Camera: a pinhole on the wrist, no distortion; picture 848 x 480 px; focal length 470.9 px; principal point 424.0 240.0 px. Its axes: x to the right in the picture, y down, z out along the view. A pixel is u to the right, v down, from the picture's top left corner.
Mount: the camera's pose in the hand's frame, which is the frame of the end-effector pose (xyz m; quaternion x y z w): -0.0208 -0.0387 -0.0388 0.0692 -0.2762 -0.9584 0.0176
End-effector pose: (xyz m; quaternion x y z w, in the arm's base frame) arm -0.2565 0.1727 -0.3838 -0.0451 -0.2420 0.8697 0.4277
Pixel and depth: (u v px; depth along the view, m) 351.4 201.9 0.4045
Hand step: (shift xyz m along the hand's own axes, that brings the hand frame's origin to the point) -0.0165 0.2067 0.2904
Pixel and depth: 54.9 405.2 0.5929
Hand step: 0.3538 0.1311 0.6257
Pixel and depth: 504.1 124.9 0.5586
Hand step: -0.1938 0.3645 0.3449
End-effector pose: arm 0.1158 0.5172 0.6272 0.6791 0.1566 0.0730 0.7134
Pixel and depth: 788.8 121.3 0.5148
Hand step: -0.4883 0.3138 0.2745
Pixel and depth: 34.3 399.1 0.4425
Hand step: 0.2780 0.0943 0.4565
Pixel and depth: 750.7 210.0 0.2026
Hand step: -0.1887 0.0689 0.1068
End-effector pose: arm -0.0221 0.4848 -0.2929 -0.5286 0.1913 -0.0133 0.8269
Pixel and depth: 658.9 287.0 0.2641
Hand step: -0.1889 0.0687 0.1803
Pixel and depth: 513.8 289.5 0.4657
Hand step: -0.1752 0.1589 0.3665
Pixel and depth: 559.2 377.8 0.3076
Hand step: -0.1524 0.0408 0.2559
